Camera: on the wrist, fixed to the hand. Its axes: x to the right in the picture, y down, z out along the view.
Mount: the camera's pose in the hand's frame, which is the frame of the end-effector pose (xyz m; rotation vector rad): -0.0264 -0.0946 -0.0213 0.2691 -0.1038 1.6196
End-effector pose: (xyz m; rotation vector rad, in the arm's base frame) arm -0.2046 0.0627 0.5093 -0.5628 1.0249 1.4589
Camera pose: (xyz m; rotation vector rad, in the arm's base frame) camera -0.1139 0.0218 0.4955 0.7966 1.6411 2.5563
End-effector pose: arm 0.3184 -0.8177 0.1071 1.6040 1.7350 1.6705
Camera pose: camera 0.2629 -0.8256 0.0237 -2.1700 -0.1821 -0.9816
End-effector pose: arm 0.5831 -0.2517 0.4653 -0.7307 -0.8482 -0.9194
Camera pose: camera 0.4963 -0.2995 0.4489 -0.9254 -0.2284 0.6697
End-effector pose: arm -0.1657 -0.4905 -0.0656 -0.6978 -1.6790 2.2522
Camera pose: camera -0.1403 -0.4561 0.0253 1.2923 0.3237 -1.7005
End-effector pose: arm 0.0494 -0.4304 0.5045 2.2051 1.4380 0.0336
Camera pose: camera -0.0488 -0.4150 0.4898 2.8660 -0.7000 0.2651
